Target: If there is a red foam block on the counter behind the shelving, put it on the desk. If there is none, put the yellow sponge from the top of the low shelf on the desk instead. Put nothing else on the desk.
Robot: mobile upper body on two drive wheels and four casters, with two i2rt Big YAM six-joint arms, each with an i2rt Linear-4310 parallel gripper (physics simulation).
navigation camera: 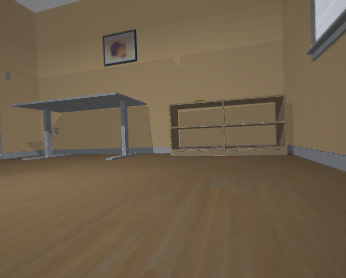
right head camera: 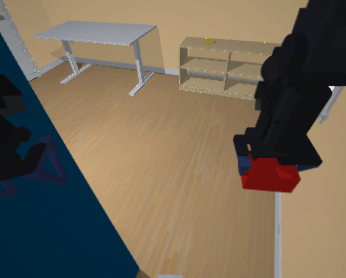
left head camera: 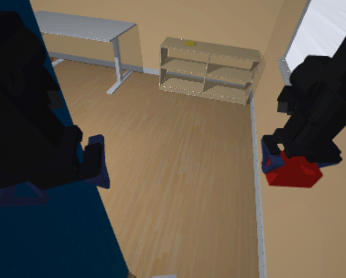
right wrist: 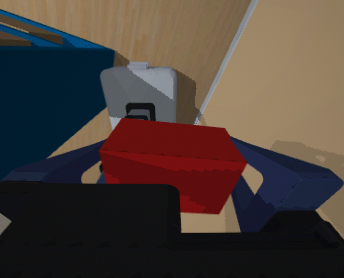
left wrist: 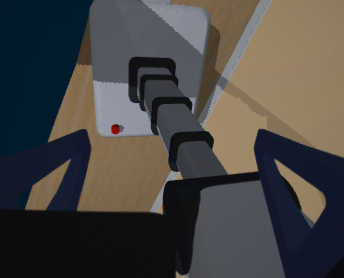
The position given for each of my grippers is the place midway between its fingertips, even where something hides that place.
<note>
I see my left gripper (left head camera: 78, 192), my right gripper (right head camera: 262, 172), a red foam block (right head camera: 266, 174) and a grey desk (right head camera: 125, 34).
The red foam block also shows in the left head camera view (left head camera: 297, 172) and in the right wrist view (right wrist: 202, 162). My left gripper also shows in the right head camera view (right head camera: 40, 188) and in the left wrist view (left wrist: 172, 138). My right gripper also shows in the left head camera view (left head camera: 282, 170) and in the right wrist view (right wrist: 172, 139). The navigation camera view does not show the red foam block: it is out of frame. The left wrist view misses the red foam block: it is out of frame.
</note>
